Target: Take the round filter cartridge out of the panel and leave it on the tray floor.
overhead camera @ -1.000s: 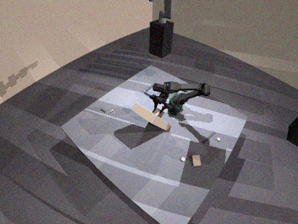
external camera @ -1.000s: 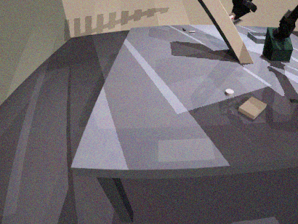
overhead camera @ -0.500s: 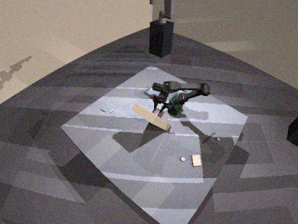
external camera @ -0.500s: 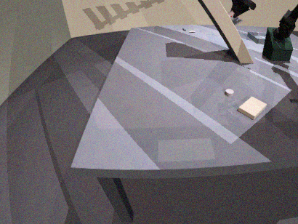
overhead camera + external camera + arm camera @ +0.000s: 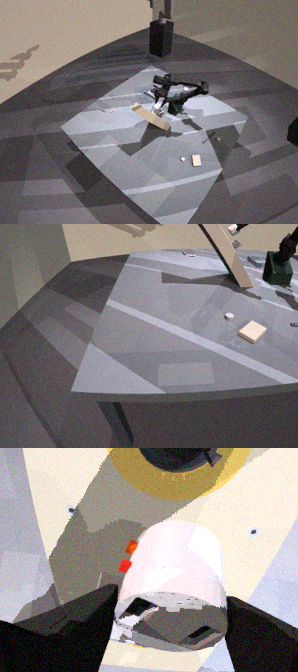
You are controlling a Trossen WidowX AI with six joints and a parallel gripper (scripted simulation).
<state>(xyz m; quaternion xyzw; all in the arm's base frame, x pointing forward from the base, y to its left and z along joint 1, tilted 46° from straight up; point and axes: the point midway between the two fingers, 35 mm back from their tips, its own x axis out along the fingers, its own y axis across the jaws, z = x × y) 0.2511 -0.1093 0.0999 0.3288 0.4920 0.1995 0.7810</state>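
The service panel is 8 cm below my gripper tip and 5 cm ahead of it. The rest, counted from my gripper tip: round pale cartridge: right at my gripper tip.
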